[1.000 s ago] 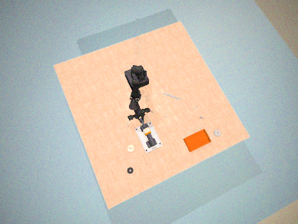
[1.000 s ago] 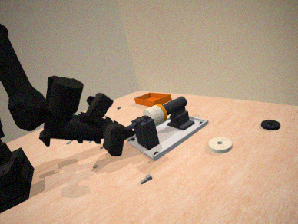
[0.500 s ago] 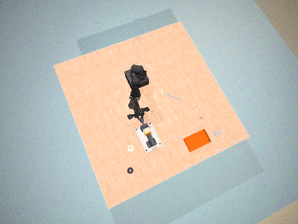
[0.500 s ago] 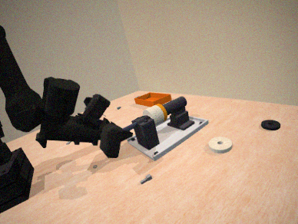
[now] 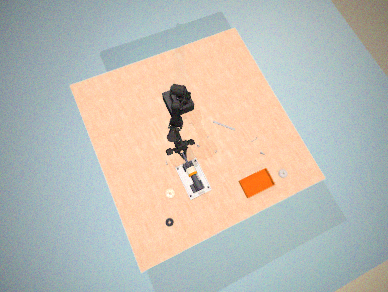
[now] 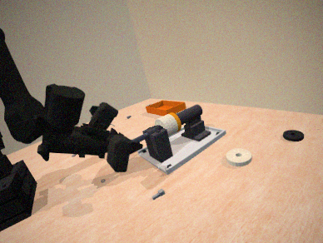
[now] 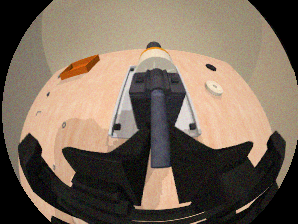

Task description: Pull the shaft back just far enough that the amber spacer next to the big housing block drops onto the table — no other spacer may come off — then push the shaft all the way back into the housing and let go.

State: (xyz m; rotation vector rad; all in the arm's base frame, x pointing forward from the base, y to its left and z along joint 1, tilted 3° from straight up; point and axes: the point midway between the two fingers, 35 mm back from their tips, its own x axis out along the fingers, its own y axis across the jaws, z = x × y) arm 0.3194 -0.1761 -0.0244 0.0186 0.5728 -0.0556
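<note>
Now: the shaft 7 cm ahead of my gripper tip and 2 cm above it. Also, from my gripper tip: cream washer 14 cm ahead, 18 cm to the right, 6 cm below; then black washer 29 cm ahead, 26 cm to the right, 6 cm below; then amber spacer 11 cm ahead, 1 cm to the right, 2 cm above.
</note>
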